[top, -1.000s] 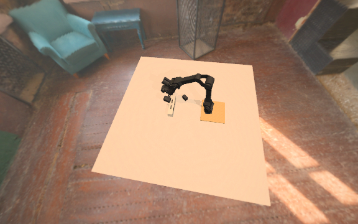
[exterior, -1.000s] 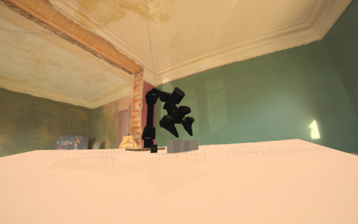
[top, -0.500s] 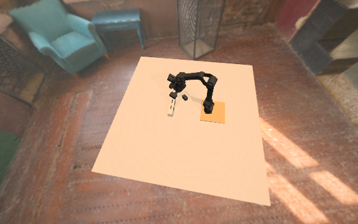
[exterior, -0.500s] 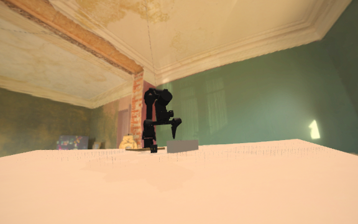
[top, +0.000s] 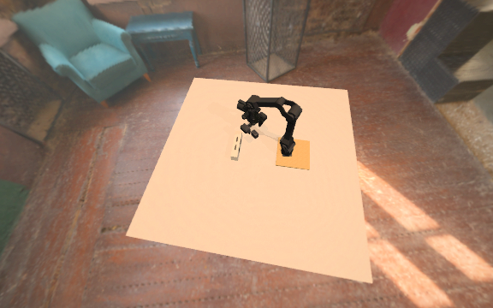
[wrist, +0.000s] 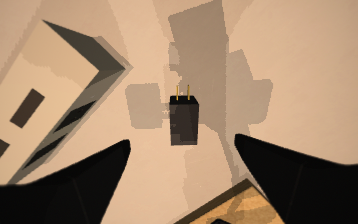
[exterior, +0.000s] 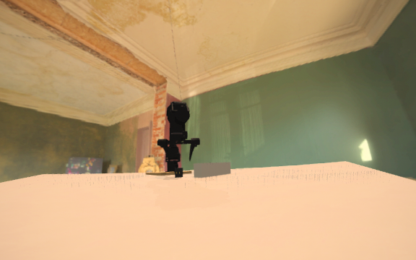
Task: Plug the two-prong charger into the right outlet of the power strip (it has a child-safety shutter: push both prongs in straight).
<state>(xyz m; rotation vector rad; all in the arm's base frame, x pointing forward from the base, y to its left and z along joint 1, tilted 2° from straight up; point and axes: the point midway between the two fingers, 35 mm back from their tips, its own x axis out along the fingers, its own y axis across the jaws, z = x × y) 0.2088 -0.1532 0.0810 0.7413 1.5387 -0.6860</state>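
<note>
The black two-prong charger is 1 cm ahead of my gripper tip, 1 cm to the right of it and 5 cm below it.
</note>
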